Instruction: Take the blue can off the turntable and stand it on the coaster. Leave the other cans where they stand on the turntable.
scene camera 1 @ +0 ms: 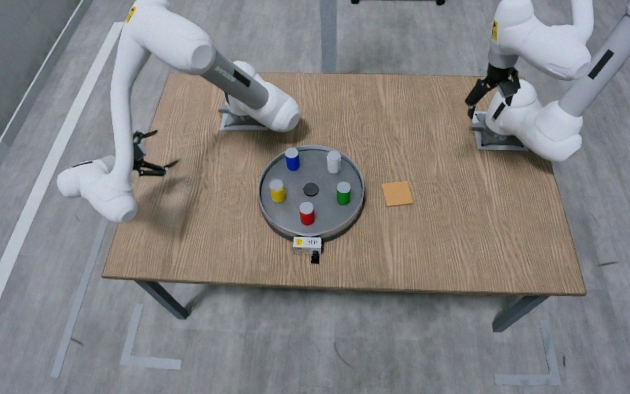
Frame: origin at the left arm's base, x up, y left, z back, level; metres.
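Seen in the pictures: left gripper, between the fingertips: (488, 110); right gripper, between the fingertips: (166, 147); left arm's base, origin of its link: (498, 130); right arm's base, origin of its link: (246, 111).
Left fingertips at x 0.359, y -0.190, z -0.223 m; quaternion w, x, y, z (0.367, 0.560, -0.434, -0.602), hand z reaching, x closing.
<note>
Offsets run from my left fingertips to a thing's middle. "pt": to the spot under its first point. Level surfaces: height alone.
The blue can {dz -0.042, dx -0.262, dy -0.712 m} (292, 159) stands upright on the grey round turntable {pt dz -0.058, dx -0.307, dy -0.628 m} (313, 169), at its upper left part. The white can {dz -0.052, dx -0.262, dy -0.544 m} (334, 162), yellow can {dz -0.196, dx -0.262, dy -0.756 m} (277, 191), red can {dz -0.291, dx -0.262, dy -0.636 m} (307, 214) and green can {dz -0.198, dx -0.262, dy -0.503 m} (343, 194) also stand upright on it. The orange square coaster {dz -0.136, dx -0.353, dy -0.286 m} (397, 194) lies flat on the table, to the right of the turntable, with nothing on it. My right gripper (166, 148) is open and empty at the left side of the picture, well left of the turntable. My left gripper (490, 107) is open and empty at the upper right, far from the cans.
A dark round hub {dz -0.158, dx -0.302, dy -0.631 m} (311, 189) is at the turntable's centre. A small white box {pt dz -0.398, dx -0.301, dy -0.629 m} (307, 244) with a black part is at its front edge. The wooden table {dx -0.360 m} (450, 240) carries both arm bases, near its back edge. The right arm's grey link (240, 80) reaches over the back left.
</note>
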